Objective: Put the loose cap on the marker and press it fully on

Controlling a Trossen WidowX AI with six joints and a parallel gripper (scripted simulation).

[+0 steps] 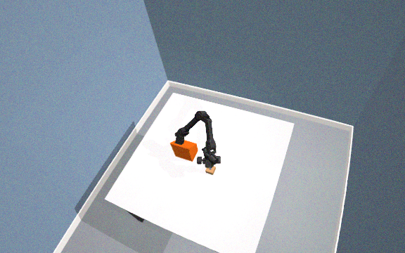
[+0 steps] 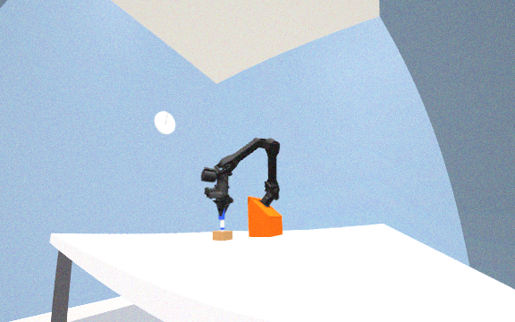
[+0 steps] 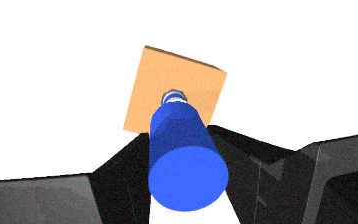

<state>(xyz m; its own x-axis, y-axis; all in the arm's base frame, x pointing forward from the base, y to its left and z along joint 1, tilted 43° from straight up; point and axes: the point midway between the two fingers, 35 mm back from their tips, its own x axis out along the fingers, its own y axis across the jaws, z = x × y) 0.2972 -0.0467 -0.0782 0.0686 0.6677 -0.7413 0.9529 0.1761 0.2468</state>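
The blue cap lies 10 mm above my gripper tip. The rest, counted from my gripper tip: tan holder block: 90 mm below.
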